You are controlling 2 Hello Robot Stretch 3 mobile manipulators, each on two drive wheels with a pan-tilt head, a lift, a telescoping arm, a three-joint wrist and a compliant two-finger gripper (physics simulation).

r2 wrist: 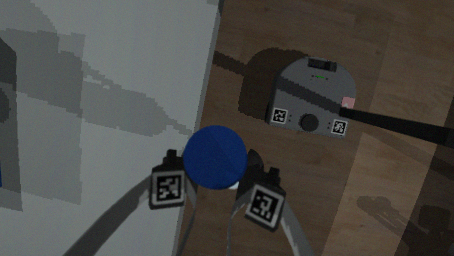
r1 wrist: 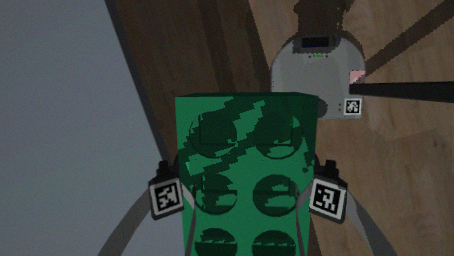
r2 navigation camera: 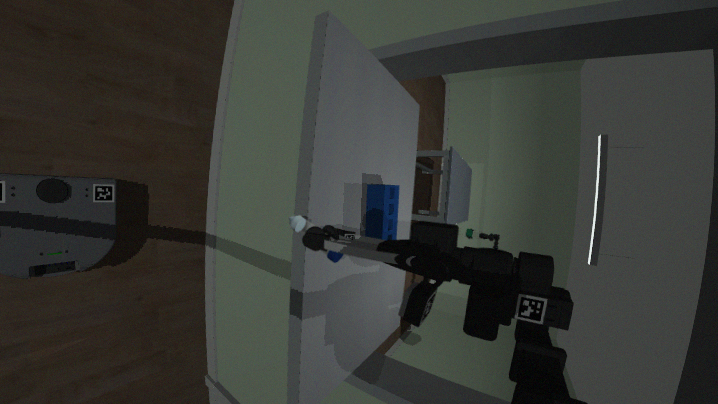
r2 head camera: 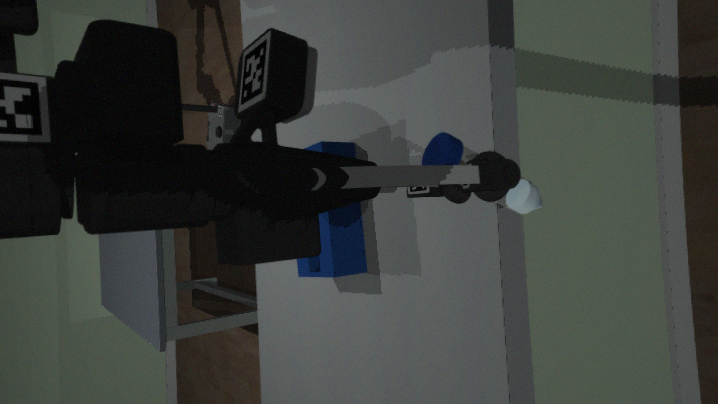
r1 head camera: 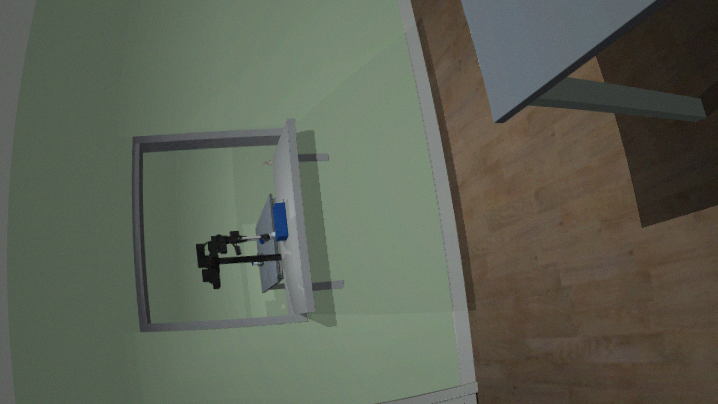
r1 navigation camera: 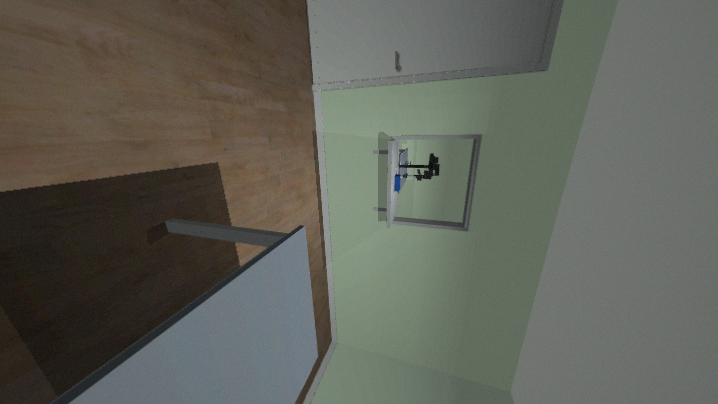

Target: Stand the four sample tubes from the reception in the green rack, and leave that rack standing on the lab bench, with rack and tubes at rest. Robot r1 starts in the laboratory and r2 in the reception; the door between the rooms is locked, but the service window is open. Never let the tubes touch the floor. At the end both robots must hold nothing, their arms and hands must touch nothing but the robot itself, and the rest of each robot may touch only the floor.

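Observation:
The r1 gripper (r1 wrist: 247, 171) is shut on the green rack (r1 wrist: 240, 220) (r2 navigation camera: 469, 233), whose holes look empty, beside the edge of the lab bench (r1 wrist: 55, 125) (r1 head camera: 542, 50) (r1 navigation camera: 241, 321) with floor beneath it. The r2 gripper (r2 head camera: 474, 184) (r2 navigation camera: 322, 234) (r2 wrist: 217, 161) is shut on a tube with a blue cap (r2 wrist: 215, 152) (r2 head camera: 442, 148) (r2 navigation camera: 334, 256). The tube is tilted at the reception-side edge of the window ledge (r2 head camera: 401, 341) (r2 navigation camera: 361, 125) (r2 wrist: 150, 30). Its pale end (r2 head camera: 524, 195) (r2 navigation camera: 297, 223) shows beyond the fingertips. The other tubes cannot be made out.
A blue rack (r2 head camera: 346, 251) (r2 navigation camera: 376, 211) (r1 head camera: 280, 221) (r1 navigation camera: 397, 182) stands on the ledge, partly hidden by r2's hand. The window frame (r1 head camera: 138, 236) (r1 navigation camera: 471, 180) surrounds r2's arm. The door (r1 navigation camera: 426, 35) is closed. A reception table (r1 head camera: 268, 211) shows behind the ledge.

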